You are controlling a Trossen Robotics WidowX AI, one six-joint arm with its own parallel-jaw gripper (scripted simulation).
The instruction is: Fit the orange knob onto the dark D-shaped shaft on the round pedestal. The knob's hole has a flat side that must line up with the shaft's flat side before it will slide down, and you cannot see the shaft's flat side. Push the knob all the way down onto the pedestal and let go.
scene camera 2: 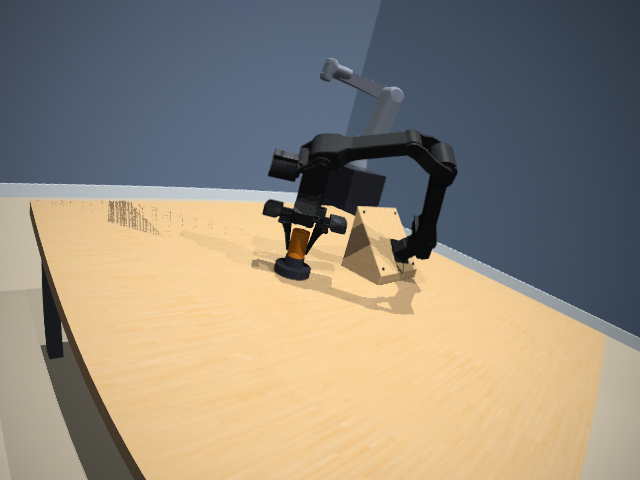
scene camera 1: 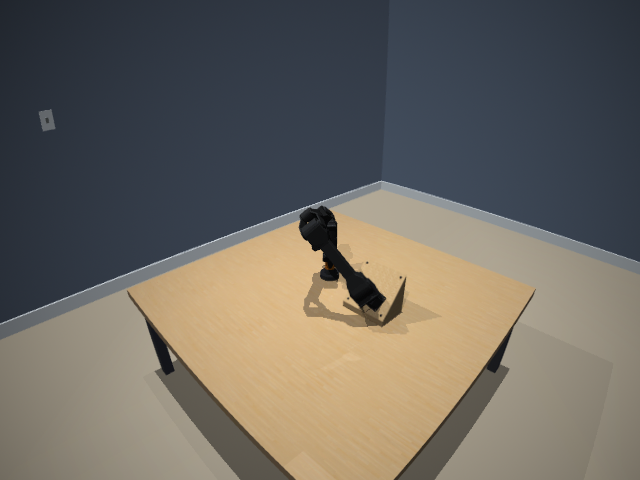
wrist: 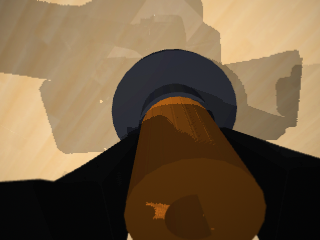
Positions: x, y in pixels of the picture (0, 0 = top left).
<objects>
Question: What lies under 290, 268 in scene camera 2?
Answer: A round pedestal.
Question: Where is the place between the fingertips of my gripper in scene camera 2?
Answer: At 296, 252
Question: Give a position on an orange knob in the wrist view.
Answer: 185, 172
</objects>
